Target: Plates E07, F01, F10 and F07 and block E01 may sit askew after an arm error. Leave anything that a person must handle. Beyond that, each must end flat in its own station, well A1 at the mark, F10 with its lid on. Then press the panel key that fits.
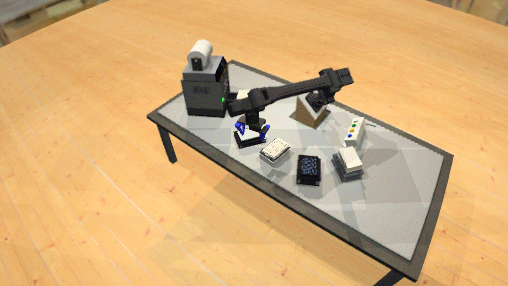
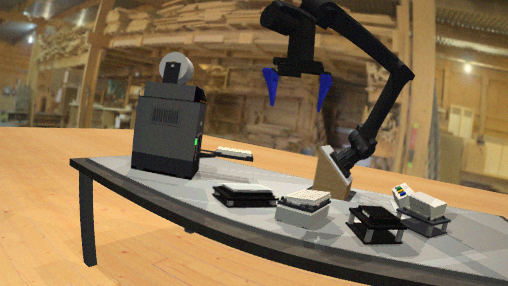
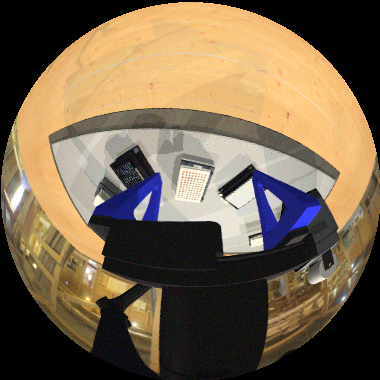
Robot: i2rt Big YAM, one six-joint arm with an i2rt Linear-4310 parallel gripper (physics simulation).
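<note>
My gripper (image 1: 252,134) (image 2: 296,108) (image 3: 207,174) is open and empty, high above the table. A white-topped plate (image 2: 246,188) (image 3: 242,195) lies on a low black station. A white well plate (image 1: 275,149) (image 2: 307,197) (image 3: 192,184) sits on a pale block station. A black plate (image 1: 309,165) (image 3: 128,171) is on a black raised stand. A white block (image 1: 350,159) (image 2: 427,205) sits on a grey stand and looks askew. Another white plate (image 2: 234,151) (image 3: 256,240) lies on the machine's tray. Labels and well marks are unreadable. The key panel (image 1: 354,131) (image 2: 401,191) has coloured keys.
The dark machine (image 1: 205,92) (image 2: 169,130) carries a white roll (image 1: 201,50) (image 2: 177,67) and shows a green light. The arm's wedge base (image 1: 307,115) (image 2: 330,177) stands near the back edge. The stations stand close together along the front half of the table.
</note>
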